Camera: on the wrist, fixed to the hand. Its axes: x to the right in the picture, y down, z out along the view.
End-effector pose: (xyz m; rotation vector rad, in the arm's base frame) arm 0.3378 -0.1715 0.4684 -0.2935 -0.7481 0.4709
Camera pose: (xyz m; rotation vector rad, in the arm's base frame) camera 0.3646 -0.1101 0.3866 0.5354 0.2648 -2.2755
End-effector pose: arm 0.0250 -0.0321 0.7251 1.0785 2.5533 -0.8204
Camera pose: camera 0.0802 0.0545 0.7506 1.7392 -1.1310 -0.0604
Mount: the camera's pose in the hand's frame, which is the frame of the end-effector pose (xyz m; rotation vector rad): 0.0008 0.0786 -0.0708 -0.1692 0.9312 -2.8410
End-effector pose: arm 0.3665 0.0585 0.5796 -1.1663 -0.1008 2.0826
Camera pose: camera 0.3764 -0.0172 0.5064 -0.5798 -0.7868 -0.9314
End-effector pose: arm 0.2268 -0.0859 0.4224 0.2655 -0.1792 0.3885
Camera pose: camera 0.2050 0.0049 0.3727 -0.0551 1.0877 -2.3140
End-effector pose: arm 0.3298 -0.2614 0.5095 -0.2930 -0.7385 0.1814
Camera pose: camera 0.3742 -0.2010 0.4348 0.6798 0.3221 -2.5174
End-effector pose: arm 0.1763 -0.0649 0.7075 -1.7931 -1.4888 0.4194
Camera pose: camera 0.2784 -0.0910 0.6979 1.1208 -1.5702 -1.5612
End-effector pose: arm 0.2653 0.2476 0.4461 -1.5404 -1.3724 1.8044
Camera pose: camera 0.3515 0.2430 0.3849 0.4651 -1.1639 -0.7427
